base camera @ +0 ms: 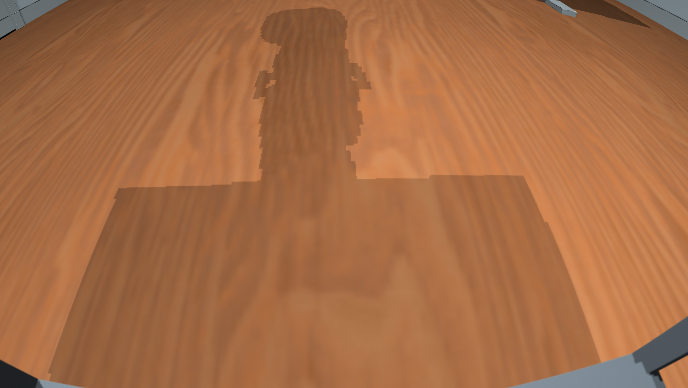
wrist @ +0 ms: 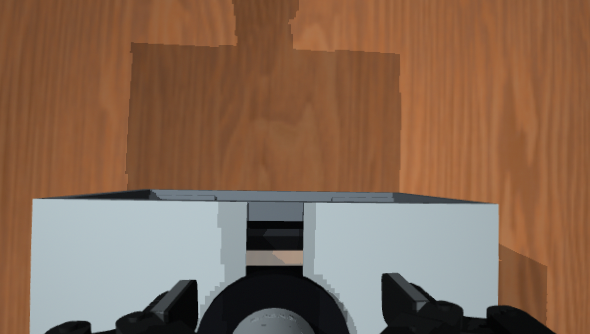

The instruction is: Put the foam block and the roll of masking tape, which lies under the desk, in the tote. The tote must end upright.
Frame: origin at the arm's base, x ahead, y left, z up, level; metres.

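Seen in the pictures: gripper, fingertip midpoint: [wrist: 290,297].
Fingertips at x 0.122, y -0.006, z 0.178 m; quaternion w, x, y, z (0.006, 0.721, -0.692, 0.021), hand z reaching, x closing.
Observation:
A point is followed by its place in that frame.
My gripper [wrist: 290,297] {x 0.122, y -0.005, z 0.178 m} is open and empty in the wrist view, its two black fingers wide apart above the robot's own pale base. The foam block, the roll of masking tape, the tote and the desk cannot be made out in either view.
The wood floor [base camera: 450,125] {x 0.592, y -0.199, z -0.397 m} [wrist: 450,125] {x 0.306, y -0.412, z -0.397 m} carries the shadow of the base and arm. A small light grey piece [base camera: 561,7] lies at the far right of the base camera view, beside a dark shadow. Grey walls show at both far corners.

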